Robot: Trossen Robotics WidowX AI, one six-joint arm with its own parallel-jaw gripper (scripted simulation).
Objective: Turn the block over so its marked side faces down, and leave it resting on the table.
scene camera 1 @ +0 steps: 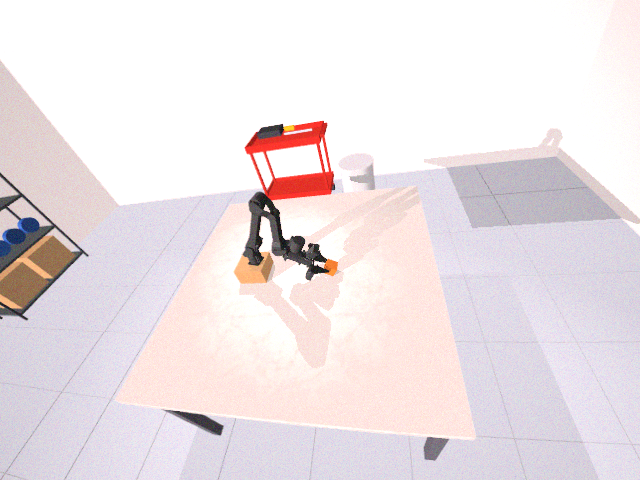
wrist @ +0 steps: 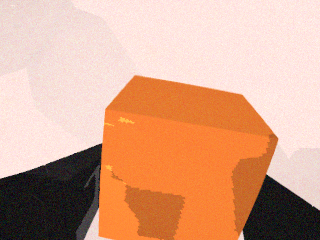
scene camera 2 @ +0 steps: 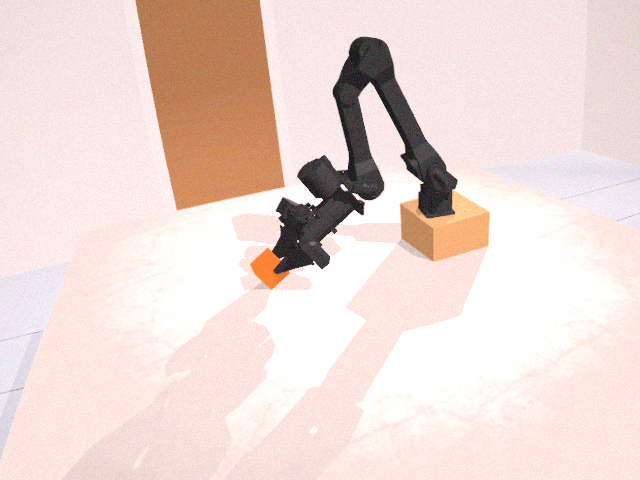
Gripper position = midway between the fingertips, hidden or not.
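An orange block [scene camera 2: 263,266] [wrist: 174,153] is visible, and so is my gripper [scene camera 2: 271,267] [wrist: 179,166].
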